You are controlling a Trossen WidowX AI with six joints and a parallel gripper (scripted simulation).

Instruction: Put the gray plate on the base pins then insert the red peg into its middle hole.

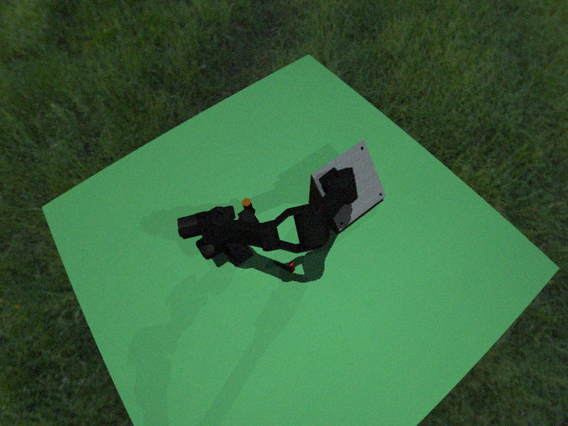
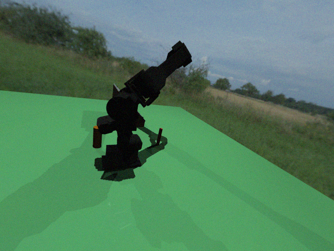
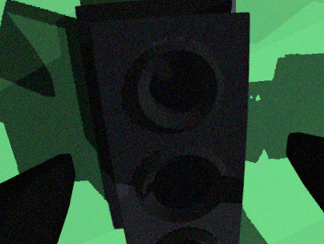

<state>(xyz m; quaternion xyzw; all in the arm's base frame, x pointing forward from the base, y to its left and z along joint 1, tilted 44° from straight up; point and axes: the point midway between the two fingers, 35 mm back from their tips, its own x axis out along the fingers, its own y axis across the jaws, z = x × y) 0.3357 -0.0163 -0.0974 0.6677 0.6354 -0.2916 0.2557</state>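
The gray plate is 10 mm above my gripper tip. Also, from my gripper tip: red peg 90 mm behind, 180 mm to the left, 10 mm above; then orange-topped cylinder 110 mm behind, 70 mm to the right, 10 mm above; then base 30 mm below.
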